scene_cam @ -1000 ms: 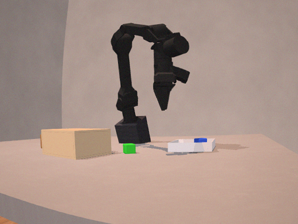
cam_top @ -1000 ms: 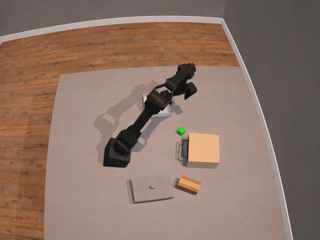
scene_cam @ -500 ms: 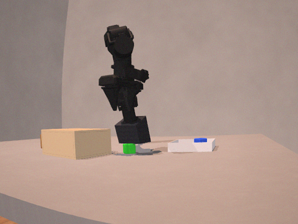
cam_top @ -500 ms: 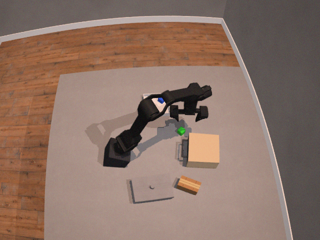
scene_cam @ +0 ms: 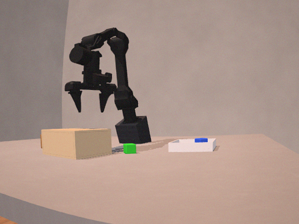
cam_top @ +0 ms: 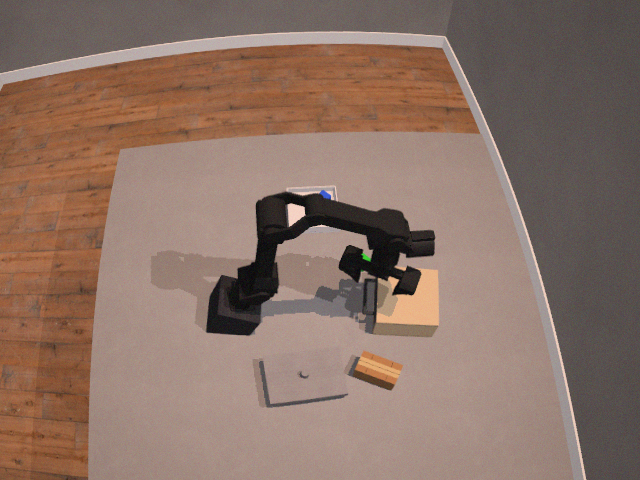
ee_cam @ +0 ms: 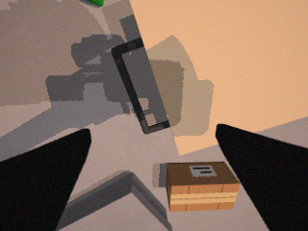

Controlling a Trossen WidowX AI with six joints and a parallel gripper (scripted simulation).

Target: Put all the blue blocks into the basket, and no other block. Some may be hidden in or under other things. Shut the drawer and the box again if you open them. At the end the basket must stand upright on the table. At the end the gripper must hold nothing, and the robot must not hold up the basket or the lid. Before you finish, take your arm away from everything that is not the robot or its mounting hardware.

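Now: hand 220 mm past the knobbed lid, 150 mm to the left of it and 120 mm above it. Also, from my hand: green block (150 mm below, 140 mm to the left, 30 mm ahead); tan drawer cabinet (130 mm below, 100 mm ahead, 20 mm to the right); red block (190 mm to the right, 150 mm below, 20 mm behind).
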